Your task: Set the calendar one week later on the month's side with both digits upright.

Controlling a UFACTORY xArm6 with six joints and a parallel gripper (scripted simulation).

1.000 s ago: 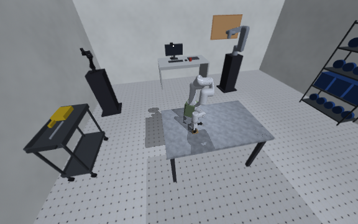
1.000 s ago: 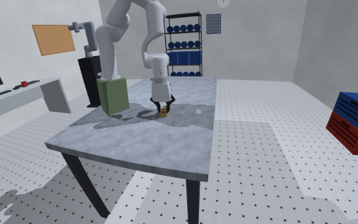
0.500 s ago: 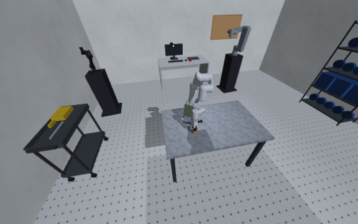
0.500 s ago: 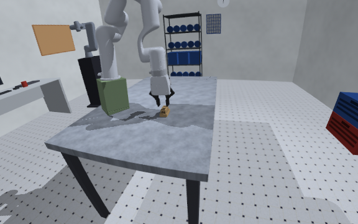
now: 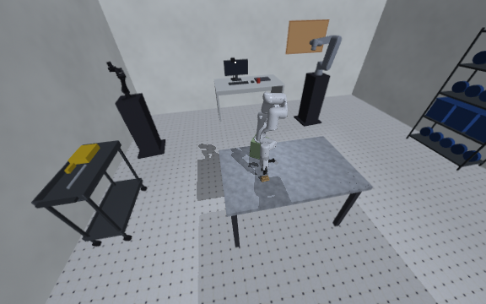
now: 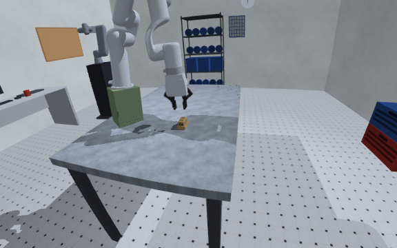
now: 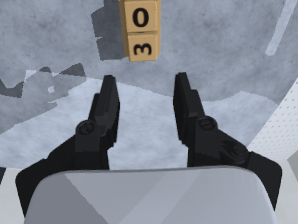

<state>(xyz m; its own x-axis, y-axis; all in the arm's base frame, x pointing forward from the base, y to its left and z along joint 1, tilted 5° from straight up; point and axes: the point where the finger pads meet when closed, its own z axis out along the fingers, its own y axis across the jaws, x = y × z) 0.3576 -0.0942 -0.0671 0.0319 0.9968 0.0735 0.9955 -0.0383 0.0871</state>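
My gripper is now 11 cm above the tray and 2 cm to the right of it.
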